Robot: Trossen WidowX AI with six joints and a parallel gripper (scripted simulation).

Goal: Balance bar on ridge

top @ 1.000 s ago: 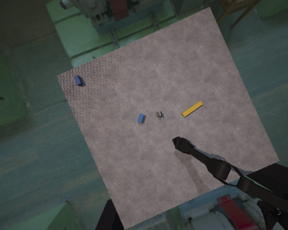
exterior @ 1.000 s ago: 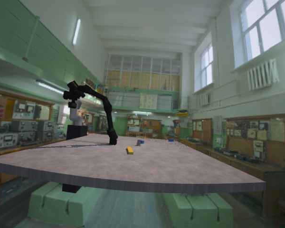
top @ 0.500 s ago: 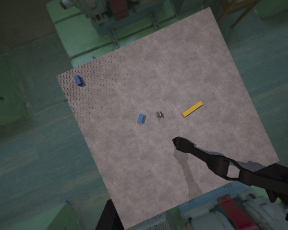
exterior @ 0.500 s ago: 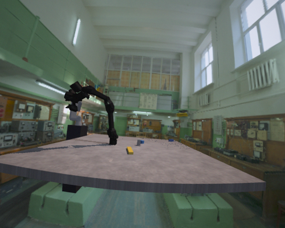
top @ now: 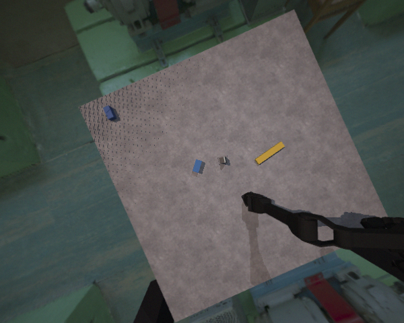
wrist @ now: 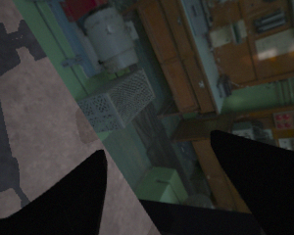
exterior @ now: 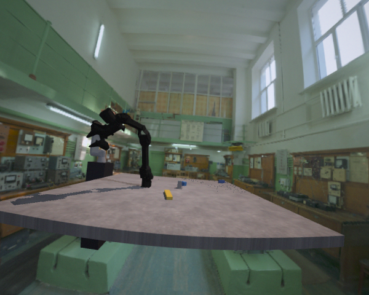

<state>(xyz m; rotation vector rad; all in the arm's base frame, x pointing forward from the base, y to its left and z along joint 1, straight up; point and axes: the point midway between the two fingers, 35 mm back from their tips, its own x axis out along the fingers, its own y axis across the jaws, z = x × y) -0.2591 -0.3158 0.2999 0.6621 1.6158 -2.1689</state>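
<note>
The yellow bar is 47 cm ahead of my gripper tip, 27 cm below it and 11 cm to the left of it.
</note>
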